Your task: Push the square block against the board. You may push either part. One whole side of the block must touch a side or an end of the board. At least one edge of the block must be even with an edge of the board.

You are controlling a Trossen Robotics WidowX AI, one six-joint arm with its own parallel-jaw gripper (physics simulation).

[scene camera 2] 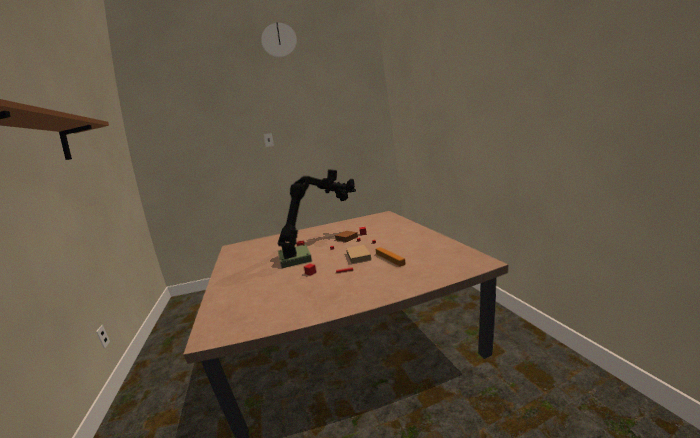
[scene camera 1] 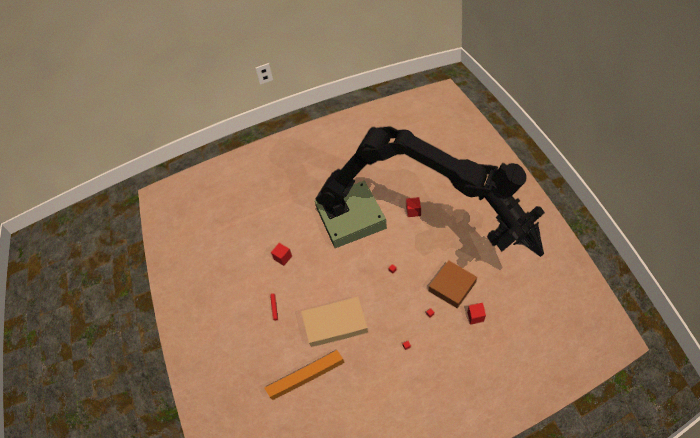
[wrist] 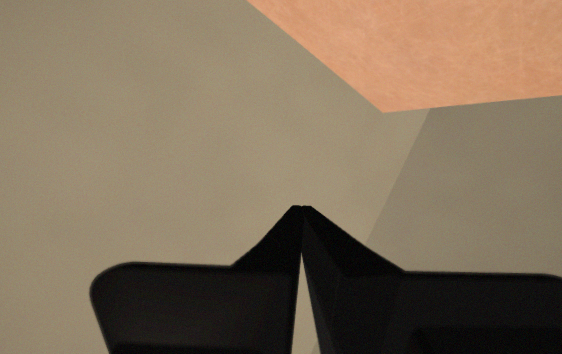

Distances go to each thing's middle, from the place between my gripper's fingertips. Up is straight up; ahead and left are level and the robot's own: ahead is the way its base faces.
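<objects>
From my hand, the brown square block [scene camera 1: 452, 284] is now 150 mm behind it, 150 mm to the right of it and 240 mm below it. Then there's an orange board [scene camera 1: 334, 359], which is 620 mm to the right of my hand, 70 mm behind it and 240 mm below it.
</objects>
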